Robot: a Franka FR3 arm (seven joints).
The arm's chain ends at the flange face. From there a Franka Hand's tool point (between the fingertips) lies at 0.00 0.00 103.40 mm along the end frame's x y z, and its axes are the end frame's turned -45 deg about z.
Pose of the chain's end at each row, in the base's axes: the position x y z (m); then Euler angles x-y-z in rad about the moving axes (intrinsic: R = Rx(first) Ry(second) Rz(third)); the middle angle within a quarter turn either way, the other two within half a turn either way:
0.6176 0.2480 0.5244 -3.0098 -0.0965 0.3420
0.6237 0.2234 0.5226 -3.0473 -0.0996 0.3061
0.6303 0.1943 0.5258 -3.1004 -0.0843 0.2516
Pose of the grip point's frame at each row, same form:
0.6076 0.2615 0.4224 -3.0098 -0.0965 -0.4434
0.6134 0.2331 0.4202 -3.0473 -0.0996 -0.4793
0.6216 0.1985 0.4229 -3.1004 -0.0843 -0.5338

